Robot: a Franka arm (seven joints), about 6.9 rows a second.
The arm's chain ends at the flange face. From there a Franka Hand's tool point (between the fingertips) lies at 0.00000 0.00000 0.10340 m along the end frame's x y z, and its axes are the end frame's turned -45 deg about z.
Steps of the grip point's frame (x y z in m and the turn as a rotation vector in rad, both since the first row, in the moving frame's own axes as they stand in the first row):
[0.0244, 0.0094, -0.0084, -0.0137, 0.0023, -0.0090]
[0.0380, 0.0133, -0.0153, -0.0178, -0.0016, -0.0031]
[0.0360, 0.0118, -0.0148, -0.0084, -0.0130, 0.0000]
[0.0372, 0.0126, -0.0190, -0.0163, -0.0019, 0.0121]
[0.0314, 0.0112, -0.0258, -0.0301, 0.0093, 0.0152]
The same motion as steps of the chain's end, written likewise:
[0.0227, -0.0114, -0.0084, -0.0081, 0.0113, -0.0090]
[0.0351, -0.0189, -0.0153, -0.0137, 0.0115, -0.0031]
[0.0341, -0.0187, -0.0148, -0.0151, -0.0033, 0.0000]
[0.0342, -0.0187, -0.0190, -0.0129, 0.0102, 0.0121]
[0.0273, -0.0158, -0.0257, -0.0147, 0.0279, 0.0152]

